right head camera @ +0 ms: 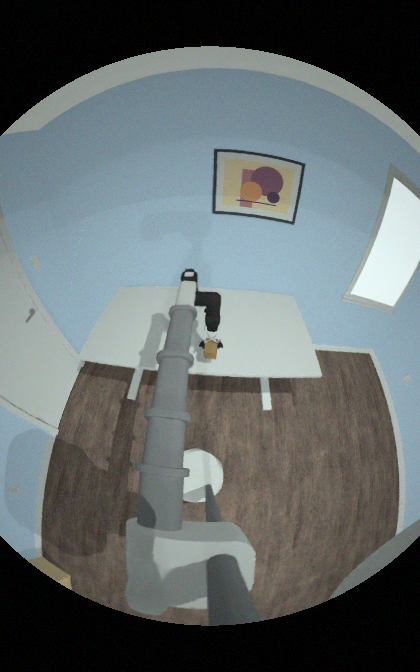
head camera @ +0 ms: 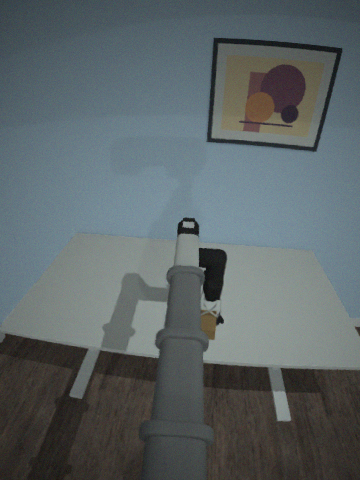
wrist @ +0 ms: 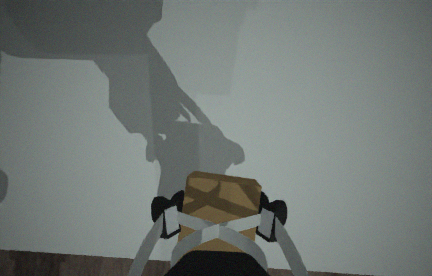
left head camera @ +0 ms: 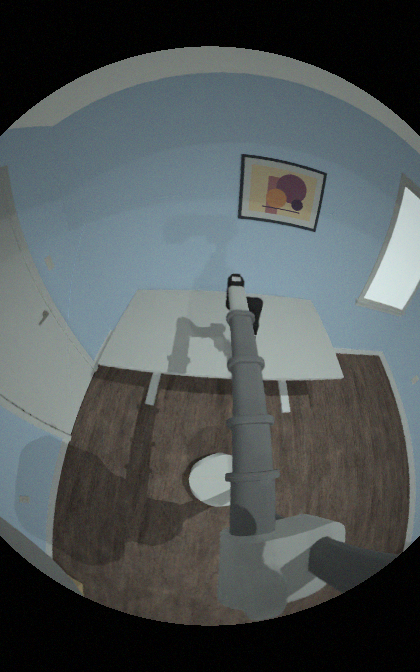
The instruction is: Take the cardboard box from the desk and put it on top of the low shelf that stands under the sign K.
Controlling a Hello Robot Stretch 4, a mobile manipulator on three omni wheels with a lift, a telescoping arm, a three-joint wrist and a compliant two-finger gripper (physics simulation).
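Places are measured from the robot's base along level axes (x ahead, y left, z up), in millimetres.
Pixels of known places: gripper, fingertip midpoint: (head camera: pixel 206 323) (wrist: pixel 218 206).
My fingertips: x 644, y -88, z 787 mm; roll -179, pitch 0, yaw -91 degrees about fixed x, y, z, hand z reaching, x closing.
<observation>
Behind a point stands the place of what it marks.
The cardboard box (head camera: pixel 208 327) @(x 598, y -88, z 827 mm) (right head camera: pixel 210 350) (wrist: pixel 222 192) @(x 664, y -91, z 828 mm) is a small brown block between the two fingertips. My gripper (right head camera: pixel 211 344) (wrist: pixel 218 206) @(x 644, y -88, z 787 mm) is shut on it, with a dark pad against each side. In the wrist view the box's shadow falls on the white desk (head camera: pixel 280 310) @(x 797, y -436, z 693 mm) (left head camera: pixel 292 345) (right head camera: pixel 265 330) (wrist: pixel 350 125) @(x 734, y -260, z 693 mm) beyond it, and the box looks held a little above the top, near the front edge. In the head camera view the arm hides part of the box. The low shelf and the sign K do not show in these views.
A framed picture (head camera: pixel 275 95) @(x 1305, y -367, z 1520 mm) (left head camera: pixel 282 192) (right head camera: pixel 258 186) hangs on the blue wall behind the desk. A door (left head camera: pixel 35 340) (right head camera: pixel 22 350) is at the left. A round white thing (left head camera: pixel 210 477) (right head camera: pixel 205 472) is on the floor below the arm. A tan object (right head camera: pixel 52 573) shows at the lower left.
</observation>
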